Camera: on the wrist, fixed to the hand. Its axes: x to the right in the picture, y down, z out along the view.
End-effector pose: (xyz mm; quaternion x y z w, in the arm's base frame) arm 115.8 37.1 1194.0 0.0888 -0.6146 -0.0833 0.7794
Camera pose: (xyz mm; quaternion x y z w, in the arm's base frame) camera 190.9 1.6 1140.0 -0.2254 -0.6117 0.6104 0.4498
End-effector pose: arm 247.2 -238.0 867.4 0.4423 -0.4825 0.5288 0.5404
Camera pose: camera 298.2 -160.8 832.0 -0.1503 0.6064 -0.7569 0.1917
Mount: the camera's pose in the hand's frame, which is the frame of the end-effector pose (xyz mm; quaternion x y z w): -25.1 -45.9 -84.1 0.2105 -0.1649 0.7061 0.6557
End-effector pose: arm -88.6 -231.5 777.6 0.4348 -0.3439 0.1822 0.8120
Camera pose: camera -45.1 -187.0 700.5 0.2433 -0.6281 0.6936 0.2556
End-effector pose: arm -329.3 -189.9 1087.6 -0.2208 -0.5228 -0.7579 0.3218
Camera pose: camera -344.7 -250.7 1011.0 -0.5711 -0.3995 -0.1233 0.7064
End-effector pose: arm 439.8 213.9 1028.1 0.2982 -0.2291 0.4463 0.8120
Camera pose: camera 475.8 237.6 938.9 0.2783 -0.4007 0.8651 0.1167
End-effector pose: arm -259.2 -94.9 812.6 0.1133 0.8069 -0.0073 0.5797
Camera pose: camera -338.9 -132.0 858.2 0.7648 0.3519 0.2160 0.4945
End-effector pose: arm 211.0 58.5 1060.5 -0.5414 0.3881 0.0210 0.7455
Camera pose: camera 167.5 -20.0 1102.4 0.0794 0.5183 0.5478 0.6520
